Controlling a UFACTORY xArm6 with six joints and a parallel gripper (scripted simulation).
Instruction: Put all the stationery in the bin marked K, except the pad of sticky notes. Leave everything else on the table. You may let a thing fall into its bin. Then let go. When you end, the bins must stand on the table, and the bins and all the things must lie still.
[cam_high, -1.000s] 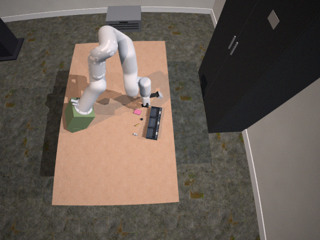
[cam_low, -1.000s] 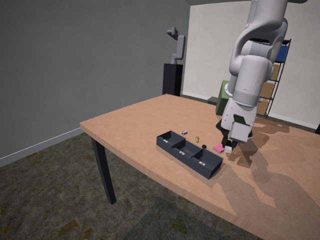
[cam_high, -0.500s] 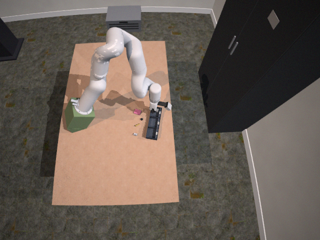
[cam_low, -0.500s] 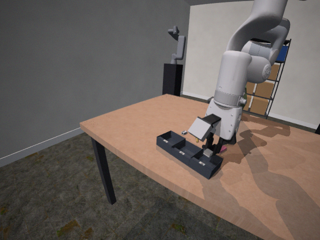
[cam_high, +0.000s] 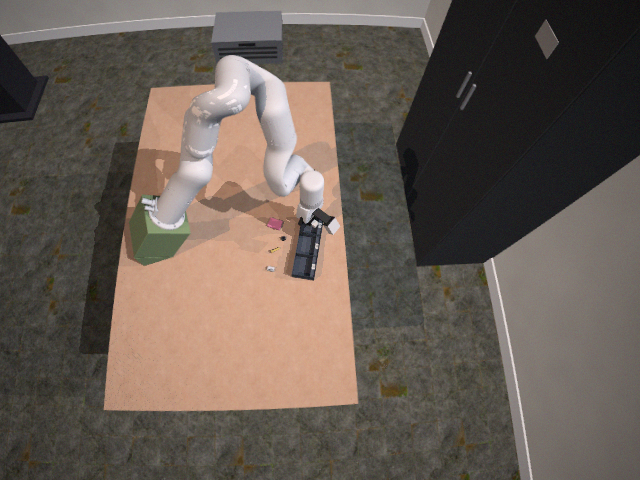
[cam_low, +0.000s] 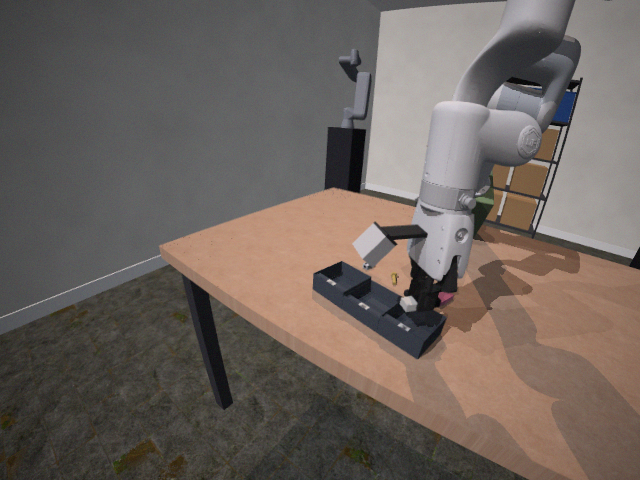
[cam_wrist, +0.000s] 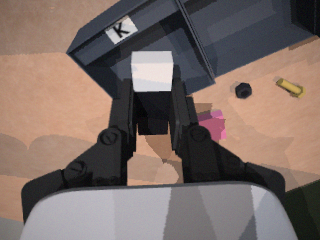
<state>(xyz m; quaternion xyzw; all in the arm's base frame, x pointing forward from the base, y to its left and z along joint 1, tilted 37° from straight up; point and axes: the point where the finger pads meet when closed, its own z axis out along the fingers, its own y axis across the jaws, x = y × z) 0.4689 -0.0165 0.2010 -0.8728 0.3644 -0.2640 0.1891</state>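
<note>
The black-and-white block is 2 cm below my hand. Round my hand: dark bin tray 8 cm to the right, 6 cm below, 1 cm behind; black nut 10 cm behind, 8 cm below, 4 cm to the right; pink sticky-note pad 13 cm behind, 8 cm below, 2 cm to the left.
</note>
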